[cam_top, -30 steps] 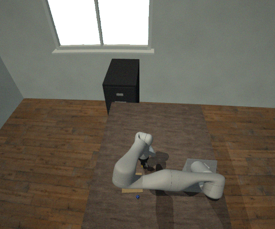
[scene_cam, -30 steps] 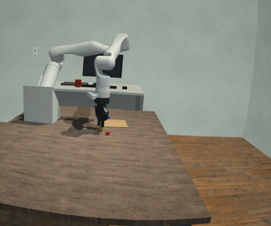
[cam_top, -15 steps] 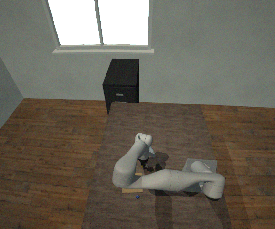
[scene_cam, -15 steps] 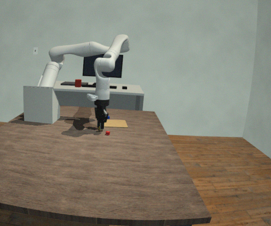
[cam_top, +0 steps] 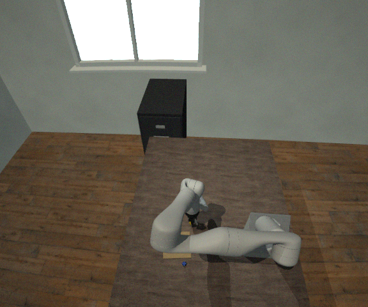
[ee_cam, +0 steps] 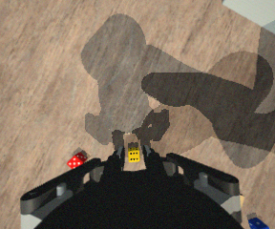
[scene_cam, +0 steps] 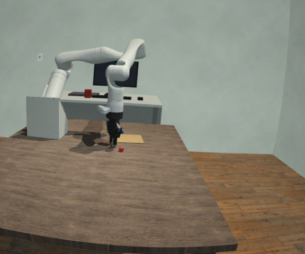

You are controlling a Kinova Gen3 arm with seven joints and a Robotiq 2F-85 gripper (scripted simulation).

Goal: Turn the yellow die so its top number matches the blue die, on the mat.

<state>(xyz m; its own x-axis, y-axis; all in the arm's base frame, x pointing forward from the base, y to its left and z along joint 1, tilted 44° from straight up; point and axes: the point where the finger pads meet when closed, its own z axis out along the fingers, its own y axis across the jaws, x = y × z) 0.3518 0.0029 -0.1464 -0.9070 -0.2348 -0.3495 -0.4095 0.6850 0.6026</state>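
My hand is 2 cm above the yellow die. The rest, counted from my hand: red die (4 cm ahead, 7 cm to the right, 2 cm below); blue die (4 cm ahead, 22 cm to the left, 2 cm below); tan mat (8 cm ahead, 12 cm to the left, 2 cm below).
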